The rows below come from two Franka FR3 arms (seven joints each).
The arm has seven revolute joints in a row. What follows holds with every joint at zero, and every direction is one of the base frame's. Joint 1 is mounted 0.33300 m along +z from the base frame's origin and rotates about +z. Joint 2 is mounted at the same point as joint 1 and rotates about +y. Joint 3 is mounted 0.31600 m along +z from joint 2 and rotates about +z. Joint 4 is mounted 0.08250 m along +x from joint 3 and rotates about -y. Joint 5 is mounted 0.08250 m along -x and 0.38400 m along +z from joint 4 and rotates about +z. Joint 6 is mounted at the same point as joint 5 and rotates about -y. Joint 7 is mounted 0.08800 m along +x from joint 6 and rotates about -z. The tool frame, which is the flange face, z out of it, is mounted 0.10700 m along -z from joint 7; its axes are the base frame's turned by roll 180.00, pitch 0.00 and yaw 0.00 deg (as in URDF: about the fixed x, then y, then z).
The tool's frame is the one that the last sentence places.
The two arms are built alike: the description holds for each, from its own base.
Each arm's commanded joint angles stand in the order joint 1, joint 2, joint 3, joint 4, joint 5, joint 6, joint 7.
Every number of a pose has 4 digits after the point.
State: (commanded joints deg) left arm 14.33 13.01 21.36 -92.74 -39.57 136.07 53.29; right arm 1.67 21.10 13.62 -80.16 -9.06 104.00 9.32
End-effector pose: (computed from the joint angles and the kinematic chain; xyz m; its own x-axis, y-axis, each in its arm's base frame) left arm 0.5630 0.3656 0.5608 0.7353 0.0283 0.6772 0.0269 -0.9996 0.0125; right arm 0.6607 0.1410 0.5071 0.9902 0.1217 0.0680 0.1176 -0.9912 0.0602
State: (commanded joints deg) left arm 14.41 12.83 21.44 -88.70 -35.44 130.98 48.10; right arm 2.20 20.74 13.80 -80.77 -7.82 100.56 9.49
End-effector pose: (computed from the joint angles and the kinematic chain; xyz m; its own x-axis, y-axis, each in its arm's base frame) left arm 0.5659 0.3596 0.5893 0.7584 0.0396 0.6506 0.0296 -0.9992 0.0263; right arm 0.6503 0.1486 0.5007 0.9923 0.1240 0.0017 0.1238 -0.9911 0.0498
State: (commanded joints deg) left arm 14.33 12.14 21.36 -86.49 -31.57 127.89 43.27; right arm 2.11 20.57 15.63 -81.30 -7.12 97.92 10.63
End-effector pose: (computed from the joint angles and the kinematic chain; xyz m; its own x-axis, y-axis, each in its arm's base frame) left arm 0.5645 0.3534 0.6100 0.7774 0.0609 0.6261 0.0530 -0.9981 0.0312; right arm 0.6394 0.1645 0.4957 0.9904 0.1293 -0.0499 0.1312 -0.9907 0.0370
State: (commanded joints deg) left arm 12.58 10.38 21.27 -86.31 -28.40 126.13 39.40; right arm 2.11 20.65 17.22 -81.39 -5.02 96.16 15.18
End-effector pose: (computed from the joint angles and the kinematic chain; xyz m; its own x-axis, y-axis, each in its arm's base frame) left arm 0.5659 0.3322 0.6266 0.7898 0.0647 0.6099 0.0545 -0.9979 0.0354; right arm 0.6306 0.1817 0.4931 0.9935 0.0714 -0.0884 0.0721 -0.9974 0.0047
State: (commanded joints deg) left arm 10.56 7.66 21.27 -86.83 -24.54 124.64 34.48; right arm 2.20 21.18 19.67 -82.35 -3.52 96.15 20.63
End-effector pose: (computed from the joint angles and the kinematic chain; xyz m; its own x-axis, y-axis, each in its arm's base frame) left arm 0.5614 0.3097 0.6471 0.7984 0.0815 0.5966 0.0726 -0.9966 0.0390; right arm 0.6210 0.2079 0.4821 0.9923 0.0177 -0.1223 0.0154 -0.9997 -0.0201
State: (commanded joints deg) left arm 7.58 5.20 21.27 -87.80 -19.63 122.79 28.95; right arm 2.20 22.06 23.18 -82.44 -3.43 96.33 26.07
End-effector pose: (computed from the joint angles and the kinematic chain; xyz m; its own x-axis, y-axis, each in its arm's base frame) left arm 0.5610 0.2796 0.6590 0.8206 0.0907 0.5643 0.0855 -0.9957 0.0358; right arm 0.6107 0.2401 0.4766 0.9900 -0.0179 -0.1400 -0.0226 -0.9992 -0.0316
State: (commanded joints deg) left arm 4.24 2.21 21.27 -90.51 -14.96 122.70 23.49; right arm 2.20 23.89 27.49 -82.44 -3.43 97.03 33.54
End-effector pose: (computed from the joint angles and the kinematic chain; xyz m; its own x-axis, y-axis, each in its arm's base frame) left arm 0.5582 0.2489 0.6639 0.8334 0.1041 0.5427 0.1043 -0.9941 0.0305; right arm 0.5986 0.2786 0.4648 0.9828 -0.0758 -0.1684 -0.0843 -0.9955 -0.0438
